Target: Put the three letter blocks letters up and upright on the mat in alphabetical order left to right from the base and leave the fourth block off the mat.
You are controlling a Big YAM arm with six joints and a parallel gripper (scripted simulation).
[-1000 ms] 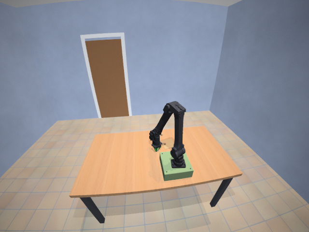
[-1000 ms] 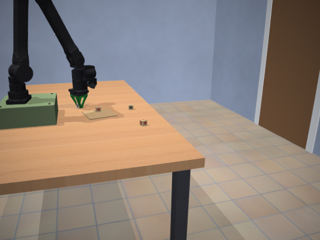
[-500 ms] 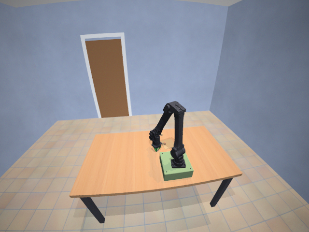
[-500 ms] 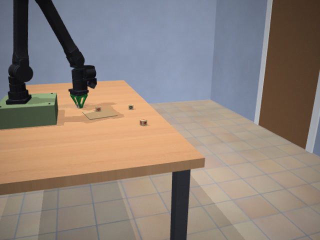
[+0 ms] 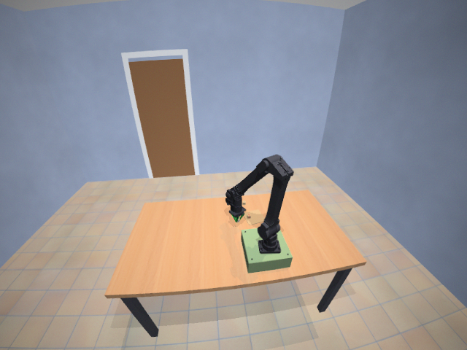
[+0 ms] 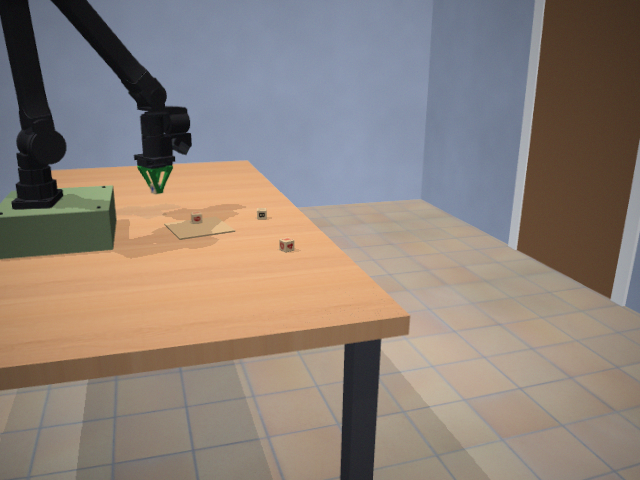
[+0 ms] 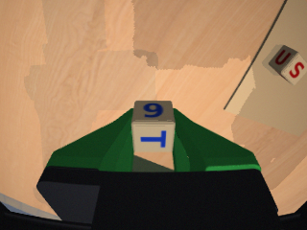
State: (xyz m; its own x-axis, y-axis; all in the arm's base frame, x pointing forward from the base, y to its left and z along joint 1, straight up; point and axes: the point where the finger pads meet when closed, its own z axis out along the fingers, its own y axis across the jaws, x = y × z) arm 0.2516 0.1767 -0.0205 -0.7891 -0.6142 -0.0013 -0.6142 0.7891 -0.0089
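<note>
The tan mat is 13 cm to the right of my hand, 11 cm ahead of it and 7 cm below it.
</note>
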